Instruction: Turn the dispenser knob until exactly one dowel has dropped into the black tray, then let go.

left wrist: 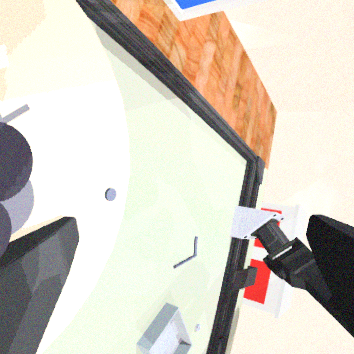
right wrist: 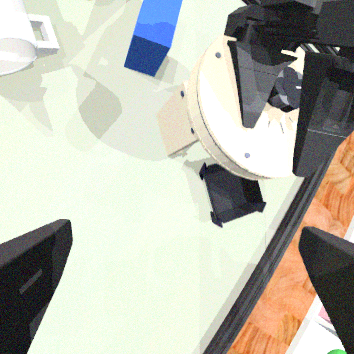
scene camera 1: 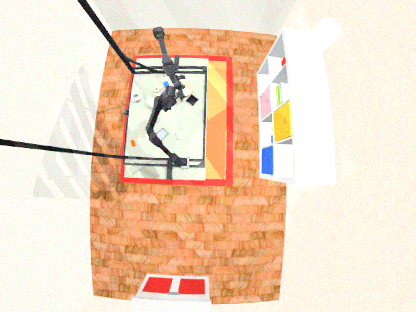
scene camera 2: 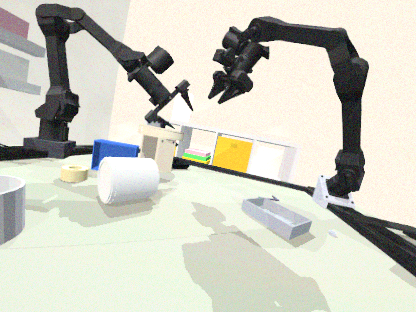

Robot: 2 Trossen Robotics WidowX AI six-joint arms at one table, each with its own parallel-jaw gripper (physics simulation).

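Places are measured from the left arm's base along level axes (x ahead, y left, z up), in centimetres.
Where they show: left gripper, fingertip midpoint: [left wrist: 193,226] [right wrist: 268,147] [scene camera 2: 184,120]; right gripper, fingertip midpoint: [right wrist: 188,234] [scene camera 2: 213,101]; left arm's base at its link origin: [scene camera 2: 52,139]; right arm's base at its link origin: [left wrist: 264,226] [scene camera 1: 184,162] [scene camera 2: 336,188].
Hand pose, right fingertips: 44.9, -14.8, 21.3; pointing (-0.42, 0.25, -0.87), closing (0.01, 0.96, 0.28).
Observation:
Things, the pixels of their top centre, and the offset from my right fingertips, as dx, dy, dz. "pt": a spot on its surface instead.
- dispenser at its top centre: [right wrist: 273,96] [scene camera 2: 162,127] [scene camera 1: 183,87] -12.0, +13.2, -11.3
- small black tray at its top centre: [right wrist: 234,188] [scene camera 2: 177,161] [scene camera 1: 192,99] -3.5, +16.0, -23.6
- blue box at its top centre: [right wrist: 161,3] [scene camera 2: 118,143] -25.0, +3.0, -18.0
- white mug at a spot on its surface: [right wrist: 15,40] pt -21.1, -14.4, -25.1
- tape roll at its top centre: [scene camera 2: 75,167] -32.1, -6.4, -23.5
- grey open tray at its top centre: [left wrist: 173,347] [scene camera 2: 275,209] [scene camera 1: 160,134] +8.4, -25.6, -23.5
The dispenser [scene camera 2: 159,134] [right wrist: 220,105] has a round cream top on a tan body. Its dark lobed knob [left wrist: 12,160] [right wrist: 288,89] is partly cut off at the left edge of the left wrist view. The small black tray [right wrist: 232,192] [scene camera 1: 192,100] sits on the table beside the dispenser's base; no dowel shows in it. My left gripper [scene camera 2: 182,118] [left wrist: 193,226] [right wrist: 268,147] is open over the dispenser top, with the knob off to one side in its wrist view. My right gripper [scene camera 2: 215,100] [right wrist: 188,234] is open and empty, raised above the table to the right of the dispenser.
A blue box [scene camera 2: 115,156] [right wrist: 152,42] and a white mug [scene camera 2: 129,180] [right wrist: 15,40] lie near the dispenser. A tape roll [scene camera 2: 74,174] is farther left. A grey open tray [scene camera 2: 287,229] lies at the right. A black frame rail [left wrist: 175,82] edges the table.

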